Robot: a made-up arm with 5 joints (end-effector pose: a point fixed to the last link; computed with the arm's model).
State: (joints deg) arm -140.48 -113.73 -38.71 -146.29 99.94
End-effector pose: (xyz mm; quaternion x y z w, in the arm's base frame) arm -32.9 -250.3 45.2 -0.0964 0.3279 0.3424 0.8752
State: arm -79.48 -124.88 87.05 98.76 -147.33
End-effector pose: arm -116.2 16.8 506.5 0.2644 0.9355 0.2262 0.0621
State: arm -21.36 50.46 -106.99 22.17 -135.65
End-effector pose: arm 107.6 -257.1 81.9 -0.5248 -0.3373 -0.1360 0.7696
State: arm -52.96 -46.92 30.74 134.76 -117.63
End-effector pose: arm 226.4 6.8 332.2 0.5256 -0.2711 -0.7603 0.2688
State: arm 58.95 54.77 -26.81 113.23 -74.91
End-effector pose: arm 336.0 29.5 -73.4 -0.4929 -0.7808 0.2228 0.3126
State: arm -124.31 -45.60 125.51 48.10 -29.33
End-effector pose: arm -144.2 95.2 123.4 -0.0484 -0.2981 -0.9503 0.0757
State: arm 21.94 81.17 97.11 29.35 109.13
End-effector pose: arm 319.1 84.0 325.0 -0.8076 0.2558 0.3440 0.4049
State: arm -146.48 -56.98 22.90 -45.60 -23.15
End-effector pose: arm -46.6 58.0 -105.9 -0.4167 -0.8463 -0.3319 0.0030
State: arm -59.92 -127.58 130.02 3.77 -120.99
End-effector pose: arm -200.8 -25.4 198.2 -0.8072 -0.2126 -0.4592 0.3039
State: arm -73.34 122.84 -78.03 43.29 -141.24
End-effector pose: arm 295.1 -44.8 202.1 -0.0064 -0.8050 -0.2334 0.5453
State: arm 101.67 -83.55 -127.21 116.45 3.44
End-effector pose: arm 38.9 142.0 -264.8 -0.3777 -0.8756 -0.0741 0.2919
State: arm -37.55 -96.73 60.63 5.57 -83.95
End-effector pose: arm 11.3 69.9 75.7 -0.5518 -0.2812 -0.2317 0.7502
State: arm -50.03 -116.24 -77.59 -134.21 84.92
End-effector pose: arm 88.7 -107.3 -66.5 0.1576 0.8454 0.4730 0.1915
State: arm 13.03 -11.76 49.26 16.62 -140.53
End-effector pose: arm 109.9 333.2 168.1 0.6126 0.0595 -0.2129 0.7589
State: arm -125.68 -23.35 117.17 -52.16 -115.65
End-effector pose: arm -6.8 -91.3 -90.3 -0.3962 -0.6566 -0.0141 0.6417
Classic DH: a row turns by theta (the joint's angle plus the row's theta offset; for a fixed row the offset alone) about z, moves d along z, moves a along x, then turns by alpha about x. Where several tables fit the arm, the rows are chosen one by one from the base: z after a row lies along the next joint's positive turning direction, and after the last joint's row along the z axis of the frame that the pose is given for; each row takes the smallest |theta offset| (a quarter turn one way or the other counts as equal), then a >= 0, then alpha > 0; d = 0 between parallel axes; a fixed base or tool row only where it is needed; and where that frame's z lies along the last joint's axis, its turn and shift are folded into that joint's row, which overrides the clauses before.
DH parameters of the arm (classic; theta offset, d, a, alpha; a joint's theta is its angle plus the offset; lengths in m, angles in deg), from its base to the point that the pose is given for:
base (fixed): 0 0.0626 0 -90
joint 1: -90 0.085 0.1006 -90
joint 2: 36.17 0 0.0884 180
joint 3: 36.17 -0.1173 -0.0668 -90
joint 4: 0 0.0527 0.2518 90
joint 5: -90 0.1155 0.0916 -90
tool (fixed): 90 -0.0966 0 0

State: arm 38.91 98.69 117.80 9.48 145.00
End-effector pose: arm 257.0 198.9 275.1 -0.9061 0.0813 0.3981 0.1174
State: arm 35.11 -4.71 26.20 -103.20 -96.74
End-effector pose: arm -73.3 63.3 0.0 0.5339 -0.1723 0.5688 0.6014
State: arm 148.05 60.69 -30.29 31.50 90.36
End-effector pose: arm -146.4 -288.8 -78.0 0.2624 0.9244 0.0697 0.2679
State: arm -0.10 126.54 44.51 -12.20 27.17
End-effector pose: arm -39.4 -62.1 22.0 0.4581 -0.0623 -0.0862 0.8825
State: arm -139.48 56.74 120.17 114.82 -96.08
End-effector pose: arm -204.5 37.4 317.3 0.8302 -0.4330 -0.1451 0.3196
